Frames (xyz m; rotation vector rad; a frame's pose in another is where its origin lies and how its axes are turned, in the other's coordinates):
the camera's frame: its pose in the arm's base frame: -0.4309 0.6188 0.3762 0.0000 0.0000 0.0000
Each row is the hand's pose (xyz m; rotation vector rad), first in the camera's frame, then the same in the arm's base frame.
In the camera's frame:
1: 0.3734 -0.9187 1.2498 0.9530 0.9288 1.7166
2: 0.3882 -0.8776 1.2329 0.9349 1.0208 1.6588
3: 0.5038 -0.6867 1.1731 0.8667 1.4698 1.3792
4: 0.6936 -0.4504 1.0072 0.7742 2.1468 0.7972
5: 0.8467 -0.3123 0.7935 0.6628 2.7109 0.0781
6: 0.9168 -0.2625 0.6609 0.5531 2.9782 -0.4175
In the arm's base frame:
1: -0.0575 -0.2999 1.6260 0.9530 0.9288 1.7166
2: -0.0427 -0.2588 1.6091 0.9349 1.0208 1.6588
3: 0.0729 -0.0679 1.5493 0.8667 1.4698 1.3792
4: 0.2627 0.1684 1.3834 0.7742 2.1468 0.7972
5: 0.4158 0.3065 1.1697 0.6628 2.7109 0.0781
6: 0.4859 0.3563 1.0371 0.5531 2.9782 -0.4175

